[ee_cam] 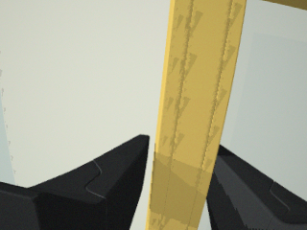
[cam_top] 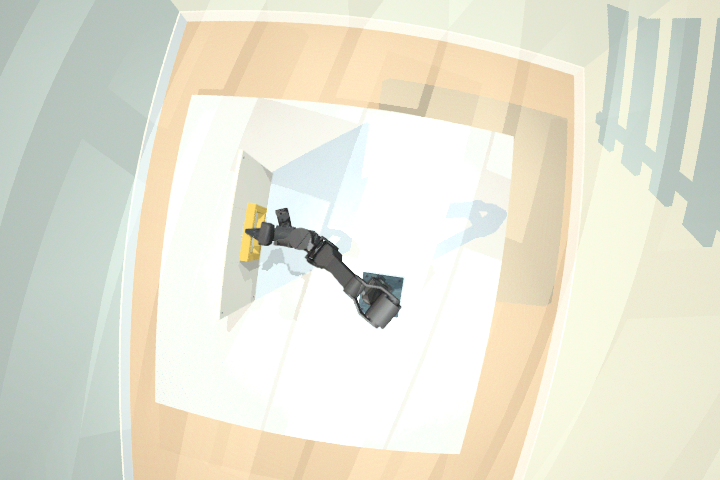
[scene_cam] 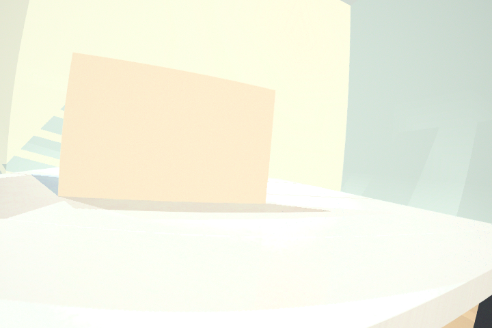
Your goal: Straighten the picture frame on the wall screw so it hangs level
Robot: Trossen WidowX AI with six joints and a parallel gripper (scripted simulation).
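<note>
Right now the picture frame is 5 cm below my gripper tip. Round my gripper tip: grey wall panel: 6 cm below, 2 cm to the left, 1 cm ahead.
</note>
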